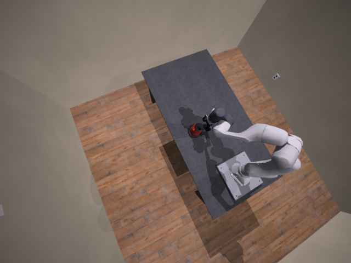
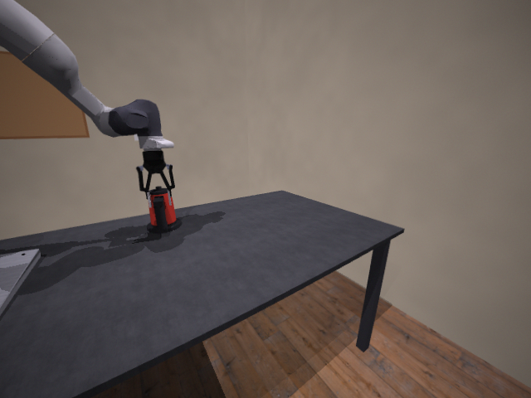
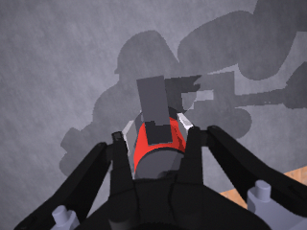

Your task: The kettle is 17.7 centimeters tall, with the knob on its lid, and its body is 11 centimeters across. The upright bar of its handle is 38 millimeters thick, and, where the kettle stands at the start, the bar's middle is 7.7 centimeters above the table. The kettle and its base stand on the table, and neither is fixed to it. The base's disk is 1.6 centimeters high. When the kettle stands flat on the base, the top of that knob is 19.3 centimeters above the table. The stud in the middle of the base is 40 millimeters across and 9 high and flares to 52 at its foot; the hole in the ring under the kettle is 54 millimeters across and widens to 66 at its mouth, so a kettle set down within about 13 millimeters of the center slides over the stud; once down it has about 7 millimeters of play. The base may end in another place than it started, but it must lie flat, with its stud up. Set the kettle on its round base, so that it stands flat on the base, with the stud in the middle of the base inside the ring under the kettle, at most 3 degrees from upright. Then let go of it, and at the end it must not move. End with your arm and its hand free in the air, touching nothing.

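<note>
Right now the kettle is 3 cm to the left of my hand and 5 cm below it. The rest, counted from my hand: round dark base: 2 cm ahead, 6 cm to the left, 14 cm below.
</note>
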